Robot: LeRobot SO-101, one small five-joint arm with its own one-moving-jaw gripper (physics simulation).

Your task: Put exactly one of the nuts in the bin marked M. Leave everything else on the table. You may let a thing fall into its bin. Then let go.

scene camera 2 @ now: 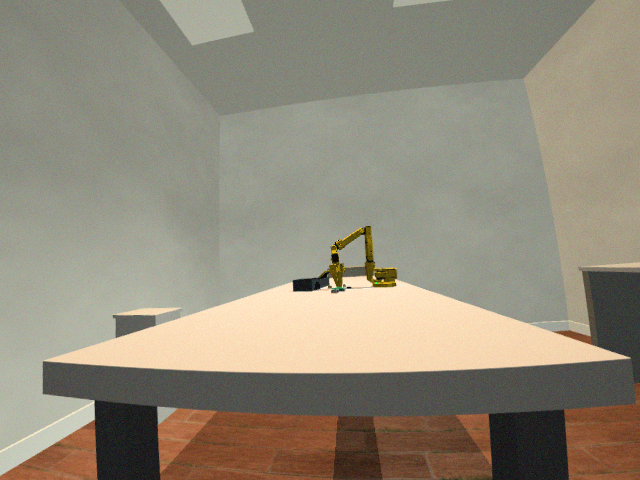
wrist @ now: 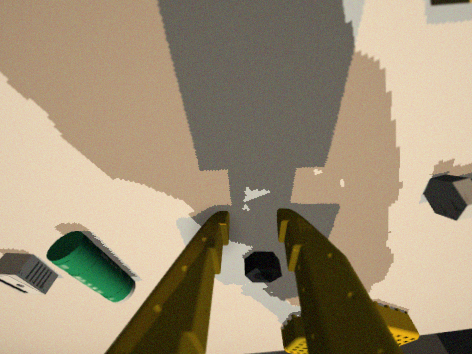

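Where they show: hand, tool point: [wrist: 228, 223]; arm's base, link origin: [scene camera 2: 379, 286].
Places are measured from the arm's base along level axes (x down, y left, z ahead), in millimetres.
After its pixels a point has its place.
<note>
A small black hex nut [wrist: 262, 268] {x -8, y 17, z 131 mm} lies on the table in the wrist view, seen between the two jaws and nearer the right one. My gripper [wrist: 253, 214] {x -7, y 16, z 167 mm} [scene camera 2: 338, 286] points down, low over the table. Its jaws stand apart with a gap between them and do not plainly press on the nut. Part of a dark and yellow nut [wrist: 450, 2] shows at the top right corner of the wrist view. A dark bin [scene camera 2: 305, 284] {x -28, y 51, z 296 mm} stands left of the gripper in the scene view; no letter M can be read on it.
A green battery [wrist: 92, 267] {x -11, y 84, z 170 mm} and a grey sharpener [wrist: 30, 272] {x -7, y 129, z 176 mm} lie to the left in the wrist view. A dark hex bolt head [wrist: 446, 196] {x -7, y -53, z 147 mm} is at the right. A yellow perforated piece [wrist: 400, 324] {x -12, y -43, z 7 mm} is partly hidden by the right jaw. A dark edge [wrist: 457, 341] shows at the lower right.
</note>
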